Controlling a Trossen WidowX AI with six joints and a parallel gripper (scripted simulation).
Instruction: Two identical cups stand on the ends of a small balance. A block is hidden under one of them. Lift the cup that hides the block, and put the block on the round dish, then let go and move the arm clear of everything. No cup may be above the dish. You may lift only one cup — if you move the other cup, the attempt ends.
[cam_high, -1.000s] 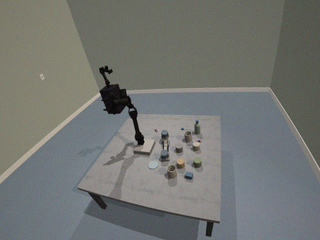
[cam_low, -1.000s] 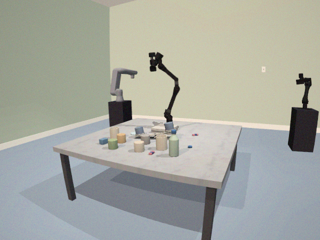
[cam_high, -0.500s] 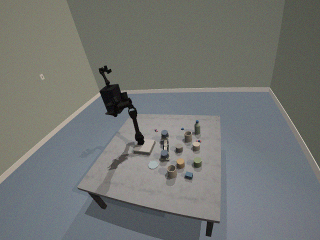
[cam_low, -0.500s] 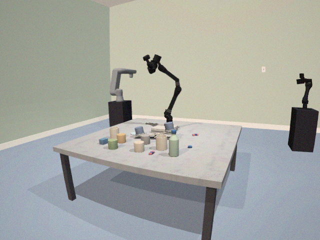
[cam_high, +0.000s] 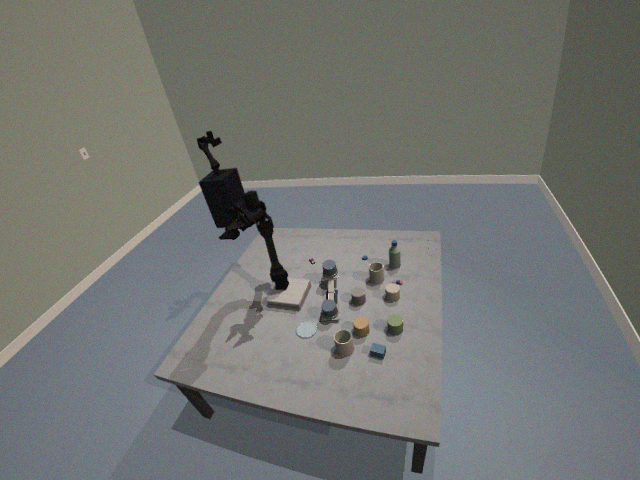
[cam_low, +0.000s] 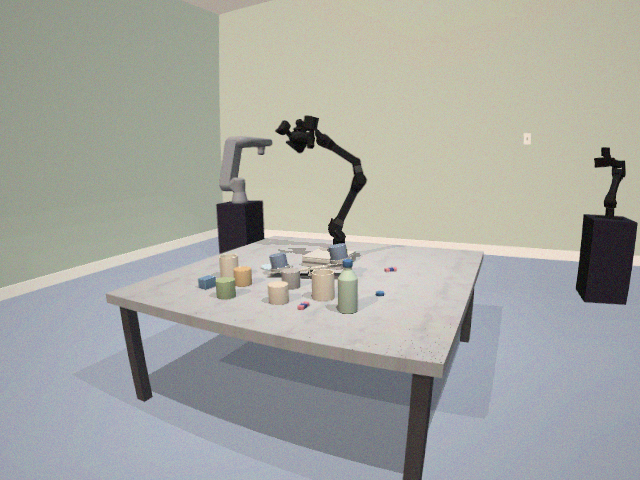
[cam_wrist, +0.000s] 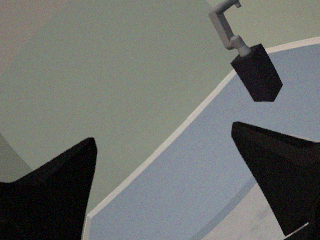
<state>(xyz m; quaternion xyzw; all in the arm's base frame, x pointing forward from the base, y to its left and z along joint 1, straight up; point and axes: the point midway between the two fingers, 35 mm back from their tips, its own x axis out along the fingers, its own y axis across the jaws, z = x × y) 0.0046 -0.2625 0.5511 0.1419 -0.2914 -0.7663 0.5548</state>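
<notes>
The blue-grey cup lies 540 mm below my gripper tip, 320 mm ahead of it and 120 mm to the left of it. Round my gripper tip: pale blue round dish: 600 mm below, 210 mm ahead, 40 mm to the left; balance beam: 560 mm below, 290 mm ahead, 270 mm to the left; orange cylinder: 560 mm below, 470 mm ahead, 70 mm to the left.
</notes>
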